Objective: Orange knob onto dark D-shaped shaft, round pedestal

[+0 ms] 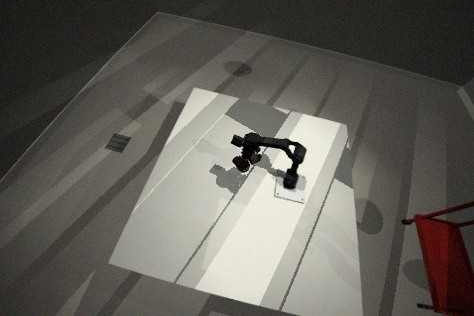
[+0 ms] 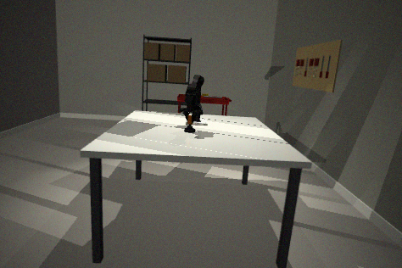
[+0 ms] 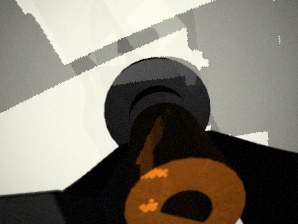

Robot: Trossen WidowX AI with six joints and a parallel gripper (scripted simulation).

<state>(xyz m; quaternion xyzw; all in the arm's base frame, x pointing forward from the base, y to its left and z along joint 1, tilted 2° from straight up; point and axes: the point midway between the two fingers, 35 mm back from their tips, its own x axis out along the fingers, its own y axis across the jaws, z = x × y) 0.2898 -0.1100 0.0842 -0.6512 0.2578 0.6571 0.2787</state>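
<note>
Right now my gripper tip is 2 cm below the orange knob. Also, from my gripper tip: dark round pedestal: 4 cm below.
</note>
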